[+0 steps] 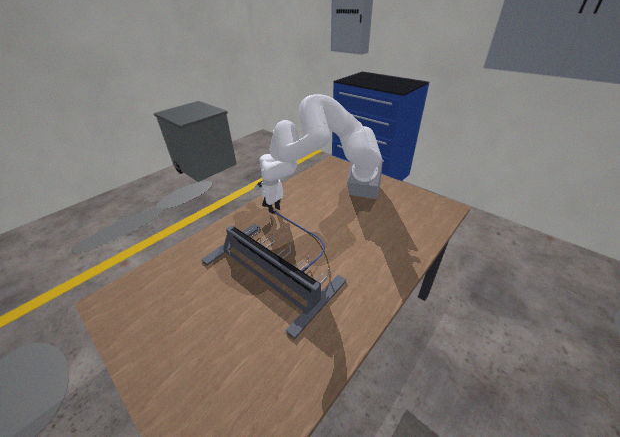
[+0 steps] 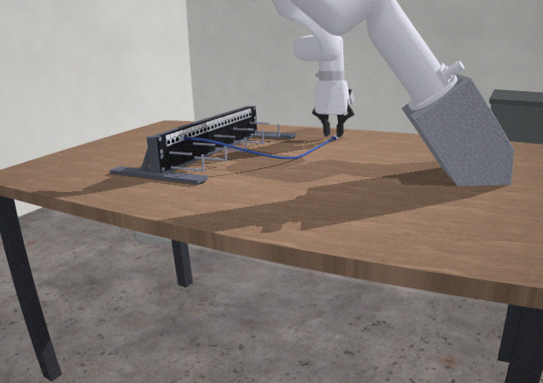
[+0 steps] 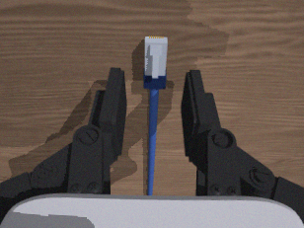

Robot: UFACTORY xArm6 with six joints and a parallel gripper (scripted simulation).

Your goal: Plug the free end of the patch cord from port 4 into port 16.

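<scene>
Right now the plug is 2 cm to the right of my hand and 2 cm below it.
</scene>
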